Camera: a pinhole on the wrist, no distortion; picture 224 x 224 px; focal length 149.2 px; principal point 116.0 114.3 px. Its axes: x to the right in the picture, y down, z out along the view. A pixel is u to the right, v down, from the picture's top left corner.
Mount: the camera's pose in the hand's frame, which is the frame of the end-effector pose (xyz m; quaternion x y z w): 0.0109 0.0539 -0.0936 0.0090 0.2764 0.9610 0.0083
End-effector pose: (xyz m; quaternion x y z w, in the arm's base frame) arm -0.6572 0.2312 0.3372 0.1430 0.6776 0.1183 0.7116
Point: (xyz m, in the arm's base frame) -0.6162 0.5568 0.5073
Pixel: 147.3 6.9
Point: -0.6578 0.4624 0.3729
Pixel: 84.5 21.0
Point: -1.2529 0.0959 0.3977
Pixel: behind the camera
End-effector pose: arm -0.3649 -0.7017 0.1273 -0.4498 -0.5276 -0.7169 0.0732
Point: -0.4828 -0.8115 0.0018
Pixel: behind the camera
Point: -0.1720 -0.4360 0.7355
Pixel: 12.8 94.8
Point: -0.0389 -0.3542 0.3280
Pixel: 99.2 168.0
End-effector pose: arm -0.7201 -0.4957 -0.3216 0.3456 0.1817 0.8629 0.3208
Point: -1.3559 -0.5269 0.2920
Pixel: outside the picture
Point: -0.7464 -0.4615 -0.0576
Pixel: 32.0 156.5
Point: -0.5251 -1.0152 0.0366
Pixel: 195.5 80.8
